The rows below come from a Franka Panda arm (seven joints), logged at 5 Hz.
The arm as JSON. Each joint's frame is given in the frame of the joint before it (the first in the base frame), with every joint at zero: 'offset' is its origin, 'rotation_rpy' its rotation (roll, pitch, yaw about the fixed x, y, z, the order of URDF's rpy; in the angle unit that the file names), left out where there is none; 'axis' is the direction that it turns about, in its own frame. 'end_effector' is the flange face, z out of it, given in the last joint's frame.
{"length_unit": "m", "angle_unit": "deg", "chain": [
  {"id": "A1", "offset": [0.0, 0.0, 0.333], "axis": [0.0, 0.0, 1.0]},
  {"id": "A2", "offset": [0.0, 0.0, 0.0], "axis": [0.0, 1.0, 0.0]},
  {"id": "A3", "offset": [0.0, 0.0, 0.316], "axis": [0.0, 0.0, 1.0]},
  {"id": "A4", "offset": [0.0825, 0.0, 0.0], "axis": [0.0, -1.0, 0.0]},
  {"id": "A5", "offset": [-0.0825, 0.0, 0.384], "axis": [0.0, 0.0, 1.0]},
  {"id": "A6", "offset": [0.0, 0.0, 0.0], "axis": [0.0, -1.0, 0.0]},
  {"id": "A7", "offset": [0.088, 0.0, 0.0], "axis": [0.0, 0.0, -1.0]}
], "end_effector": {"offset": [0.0, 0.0, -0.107], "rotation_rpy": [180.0, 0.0, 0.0]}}
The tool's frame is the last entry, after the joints.
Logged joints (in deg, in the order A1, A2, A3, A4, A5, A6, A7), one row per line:
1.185, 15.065, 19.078, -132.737, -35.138, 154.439, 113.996
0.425, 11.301, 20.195, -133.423, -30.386, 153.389, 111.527
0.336, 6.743, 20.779, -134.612, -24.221, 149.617, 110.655
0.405, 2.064, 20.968, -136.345, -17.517, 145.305, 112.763
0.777, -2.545, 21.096, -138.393, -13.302, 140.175, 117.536
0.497, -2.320, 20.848, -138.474, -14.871, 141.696, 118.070
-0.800, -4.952, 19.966, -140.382, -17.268, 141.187, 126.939
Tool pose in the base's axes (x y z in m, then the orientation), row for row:
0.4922, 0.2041, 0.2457, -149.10, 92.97, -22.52
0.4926, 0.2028, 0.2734, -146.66, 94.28, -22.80
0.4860, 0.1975, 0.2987, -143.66, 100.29, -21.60
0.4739, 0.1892, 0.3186, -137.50, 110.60, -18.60
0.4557, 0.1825, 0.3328, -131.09, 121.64, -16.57
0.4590, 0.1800, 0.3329, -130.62, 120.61, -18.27
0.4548, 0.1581, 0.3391, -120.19, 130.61, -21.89
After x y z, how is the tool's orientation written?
As a rotation vector, in degrees.
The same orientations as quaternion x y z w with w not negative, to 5 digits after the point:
-0.84141, 0.52465, -0.12709, 0.02489
-0.83353, 0.53583, -0.12958, 0.03634
-0.81343, 0.56786, -0.12230, 0.03028
-0.77472, 0.62316, -0.10480, 0.02235
-0.72990, 0.67729, -0.09226, 0.00351
-0.73080, 0.67480, -0.10222, 0.01114
-0.67202, 0.73028, -0.12239, 0.01012

